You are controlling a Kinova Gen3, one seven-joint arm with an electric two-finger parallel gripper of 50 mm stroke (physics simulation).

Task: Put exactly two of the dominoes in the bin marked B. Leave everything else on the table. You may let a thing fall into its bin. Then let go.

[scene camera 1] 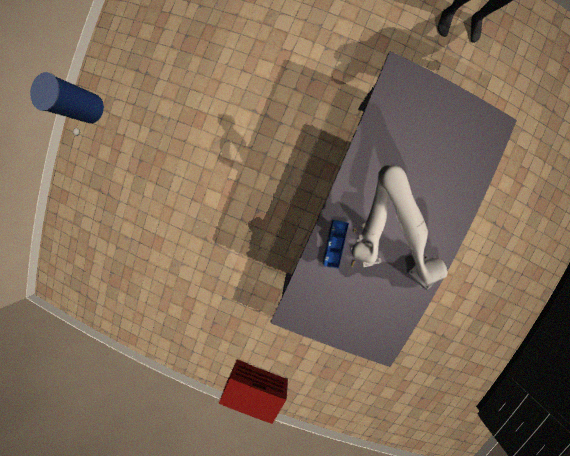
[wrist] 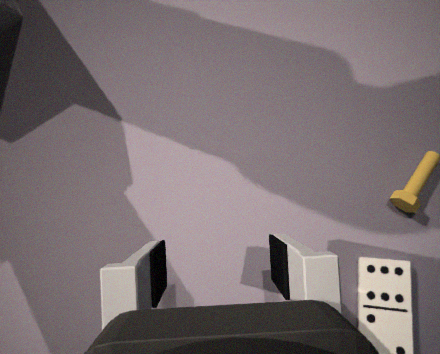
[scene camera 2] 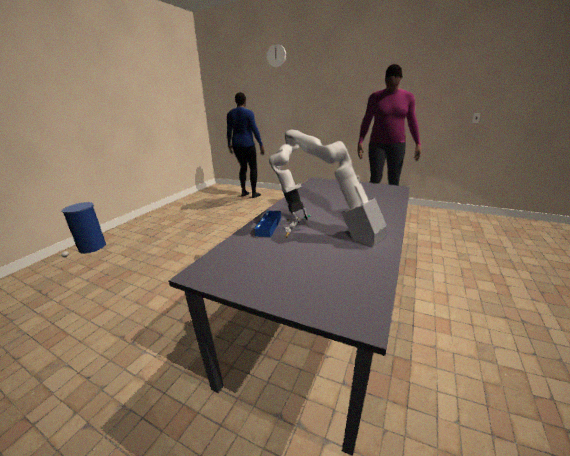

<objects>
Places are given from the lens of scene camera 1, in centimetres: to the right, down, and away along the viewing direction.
blue bin tray [scene camera 1: 338, 230]: 29, 1, 132
</objects>
